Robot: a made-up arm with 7 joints.
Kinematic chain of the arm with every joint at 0, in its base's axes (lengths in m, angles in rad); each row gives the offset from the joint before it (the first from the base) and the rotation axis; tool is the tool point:
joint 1: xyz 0 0 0.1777 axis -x
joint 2: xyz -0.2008 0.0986 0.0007 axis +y
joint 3: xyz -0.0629 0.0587 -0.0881 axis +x
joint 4: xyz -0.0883 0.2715 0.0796 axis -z
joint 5: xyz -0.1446 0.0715 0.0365 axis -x
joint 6: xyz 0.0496 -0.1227 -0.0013 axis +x
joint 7: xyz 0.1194 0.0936 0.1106 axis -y
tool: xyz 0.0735 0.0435 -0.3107
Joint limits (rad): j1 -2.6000..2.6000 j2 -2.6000..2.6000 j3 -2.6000..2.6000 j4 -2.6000..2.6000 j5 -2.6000..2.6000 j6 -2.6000..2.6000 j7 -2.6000..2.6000
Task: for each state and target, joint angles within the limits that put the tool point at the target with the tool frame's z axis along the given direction. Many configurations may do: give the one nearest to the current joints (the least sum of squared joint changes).
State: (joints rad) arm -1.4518 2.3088 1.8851 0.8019 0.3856 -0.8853 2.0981
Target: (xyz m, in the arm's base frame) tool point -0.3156 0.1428 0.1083 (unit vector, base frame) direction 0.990 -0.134 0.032
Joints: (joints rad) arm -1.3062 2.0393 1.7378 1.1417 0.1812 -0.7582 1.7971
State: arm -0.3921 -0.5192 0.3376 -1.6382 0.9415 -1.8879 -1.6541
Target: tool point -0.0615 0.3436 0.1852 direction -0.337 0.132 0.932
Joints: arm -0.2846 0.3240 0.2535 -2.2645 0.8954 -2.4188 -2.2075
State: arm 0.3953 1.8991 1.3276 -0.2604 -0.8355 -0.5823 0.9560
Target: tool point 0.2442 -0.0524 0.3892 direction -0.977 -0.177 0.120
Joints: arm 0.2157 1.3028 1.8459 -0.9880 -0.9877 -0.6038 1.0748
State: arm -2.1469 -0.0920 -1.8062 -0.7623 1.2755 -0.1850 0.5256
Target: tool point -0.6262 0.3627 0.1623 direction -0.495 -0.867 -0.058
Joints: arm -1.9001 0.8789 -2.3140 -1.0575 1.4134 -0.0704 0.7813
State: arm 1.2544 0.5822 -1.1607 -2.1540 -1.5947 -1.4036 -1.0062
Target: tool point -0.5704 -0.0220 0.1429 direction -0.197 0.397 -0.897
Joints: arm 1.3136 0.6156 -1.0761 -2.2660 -1.5702 -1.4607 -0.5287
